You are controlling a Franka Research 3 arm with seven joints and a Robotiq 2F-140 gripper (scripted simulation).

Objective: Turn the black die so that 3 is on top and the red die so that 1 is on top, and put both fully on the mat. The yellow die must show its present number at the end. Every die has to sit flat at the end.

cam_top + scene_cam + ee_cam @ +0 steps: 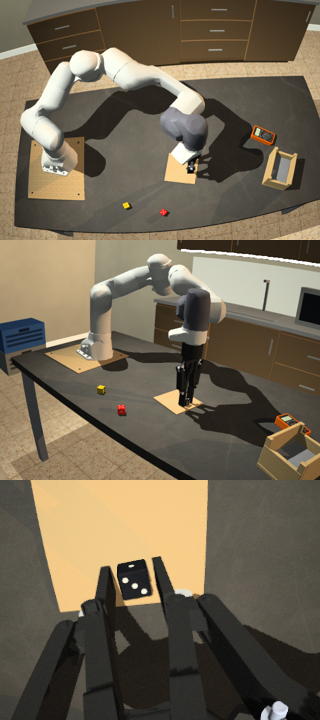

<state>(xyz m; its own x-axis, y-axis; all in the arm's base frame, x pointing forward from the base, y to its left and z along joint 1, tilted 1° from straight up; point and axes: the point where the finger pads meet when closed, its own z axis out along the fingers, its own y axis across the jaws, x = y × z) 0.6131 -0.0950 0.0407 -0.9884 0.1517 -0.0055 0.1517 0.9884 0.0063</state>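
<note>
Right now my hand is 20 mm above the black die. Also, from my hand: yellow die (300 mm behind, 160 mm to the right, 30 mm below); then tan mat (40 mm below, 40 mm behind, 10 mm to the left); then red die (210 mm to the right, 140 mm behind, 30 mm below).
</note>
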